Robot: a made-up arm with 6 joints.
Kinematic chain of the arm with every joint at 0, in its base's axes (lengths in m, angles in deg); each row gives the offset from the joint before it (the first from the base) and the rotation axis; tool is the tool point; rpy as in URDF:
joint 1: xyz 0 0 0.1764 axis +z
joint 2: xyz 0 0 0 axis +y
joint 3: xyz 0.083 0 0.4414 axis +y
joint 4: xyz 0.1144 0 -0.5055 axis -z
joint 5: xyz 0 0 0 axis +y
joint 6: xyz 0.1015 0 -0.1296 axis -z
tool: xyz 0 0 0 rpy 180 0 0
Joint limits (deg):
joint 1: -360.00..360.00
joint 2: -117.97..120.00
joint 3: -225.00..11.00
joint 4: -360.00..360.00
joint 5: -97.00..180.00
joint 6: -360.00..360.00
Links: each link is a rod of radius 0.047 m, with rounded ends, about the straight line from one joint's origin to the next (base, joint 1, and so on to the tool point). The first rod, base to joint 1, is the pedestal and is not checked.
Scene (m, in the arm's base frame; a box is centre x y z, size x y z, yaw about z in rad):
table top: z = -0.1
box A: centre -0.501 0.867 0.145 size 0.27 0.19 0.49 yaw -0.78
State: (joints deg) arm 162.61 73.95 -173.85 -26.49 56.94 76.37
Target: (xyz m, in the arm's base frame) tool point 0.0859 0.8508 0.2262
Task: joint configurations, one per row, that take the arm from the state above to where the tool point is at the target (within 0.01 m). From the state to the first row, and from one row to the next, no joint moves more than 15 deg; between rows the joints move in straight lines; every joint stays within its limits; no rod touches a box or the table.
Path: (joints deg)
1: 153.03 59.77 -164.53 -22.20 71.02 66.52
2: 143.44 45.59 -155.22 -17.90 85.10 56.68
3: 133.86 31.41 -145.90 -13.61 99.17 46.83
4: 124.28 17.23 -136.58 -9.32 113.25 36.99
5: 112.54 24.98 -127.18 -15.29 112.64 50.12
6: 100.81 32.74 -117.78 -21.25 112.02 63.24
7: 89.07 40.49 -108.38 -27.22 111.40 76.37

